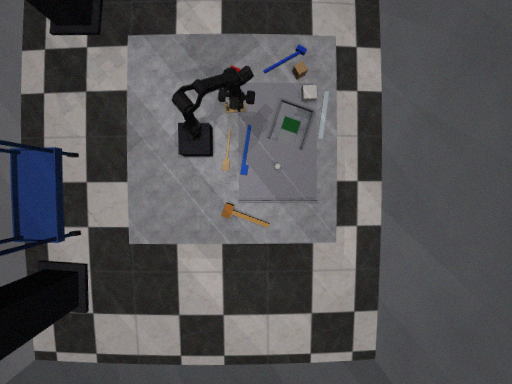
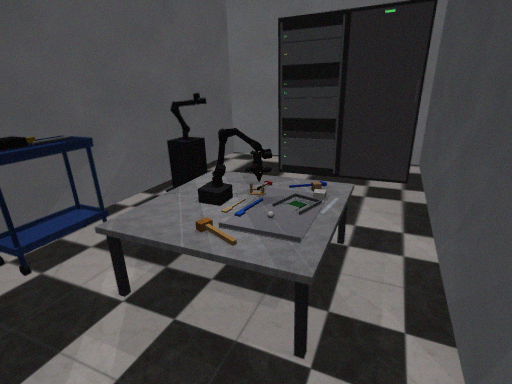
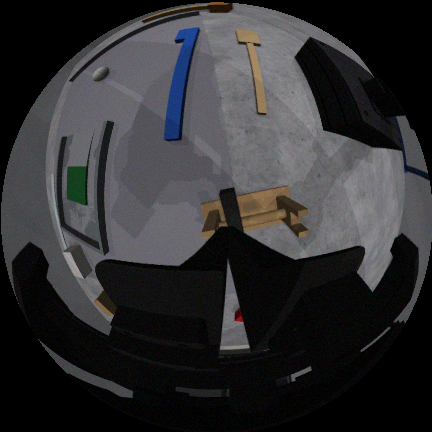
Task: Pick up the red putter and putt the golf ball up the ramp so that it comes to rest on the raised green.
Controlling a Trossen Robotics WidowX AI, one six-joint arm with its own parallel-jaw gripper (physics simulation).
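Frame: origin at the arm's base, x ahead, y left, z up, level; metres.
Where they show: gripper, between the fingertips: (image 1: pixel 239 104) (image 2: pixel 259 181) (image 3: pixel 225 232); arm's base, origin of its link: (image 1: pixel 194 134) (image 2: pixel 217 185).
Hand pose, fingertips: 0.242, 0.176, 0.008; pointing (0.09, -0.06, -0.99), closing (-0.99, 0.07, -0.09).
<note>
Things, the pixels of their top centre, and the offset from my fingertips, as dx, dy, dz. Level surfaces: height alone.
- white golf ball, centre of its top: (image 3: pixel 95 71) (image 1: pixel 277 165) (image 2: pixel 270 211) +0.239, -0.327, -0.061
- grey ramp board, height of its surface: dz -0.104
- blue putter, centre of its top: (image 3: pixel 176 60) (image 1: pixel 247 149) (image 2: pixel 250 205) +0.055, -0.237, -0.090
- wooden putter, centre of its top: (image 3: pixel 253 55) (image 1: pixel 227 150) (image 2: pixel 234 204) -0.065, -0.242, -0.097
- wooden mallet, centre of its top: (image 2: pixel 216 226) (image 1: pixel 246 218) +0.066, -0.643, -0.055
- blue hammer, centre of its top: (image 1: pixel 284 57) +0.256, +0.332, -0.082
- brown cube, centre of its top: (image 3: pixel 102 308) (image 1: pixel 300 67) (image 2: pixel 316 182) +0.349, +0.255, -0.047
- white cube, centre of its top: (image 3: pixel 71 264) (image 1: pixel 310 91) (image 2: pixel 320 191) +0.412, +0.122, -0.059
- pale bar, centre of its top: (image 3: pixel 57 220) (image 2: pixel 330 205) (image 1: pixel 323 114) +0.515, +0.005, -0.104
The red putter lies across a small wooden stand (image 1: pixel 230 109) (image 2: pixel 253 189) (image 3: pixel 257 205). Its black handle (image 3: pixel 231 209) shows just past my fingertips, and its red head (image 1: pixel 235 68) (image 2: pixel 268 182) (image 3: pixel 238 316) points away from the ramp. My gripper (image 1: pixel 236 102) (image 2: pixel 258 176) (image 3: pixel 225 232) hangs just above the stand and is shut with nothing between the fingers. The white golf ball (image 1: pixel 277 166) (image 2: pixel 270 214) (image 3: pixel 100 73) rests on the grey ramp board (image 1: pixel 292 187) (image 2: pixel 277 225). The raised green (image 1: pixel 290 125) (image 2: pixel 296 204) (image 3: pixel 76 184) sits inside dark rails.
A blue putter (image 1: pixel 246 150) (image 3: pixel 179 84) and a wooden putter (image 1: pixel 227 150) (image 3: pixel 254 68) lie between the arm's base and the ramp. A wooden mallet (image 1: pixel 244 216) (image 2: pixel 214 228) lies in front. A blue hammer (image 1: pixel 285 59), a brown cube (image 1: pixel 299 70), a white cube (image 1: pixel 309 91) and a pale bar (image 1: pixel 323 115) are beyond the green.
</note>
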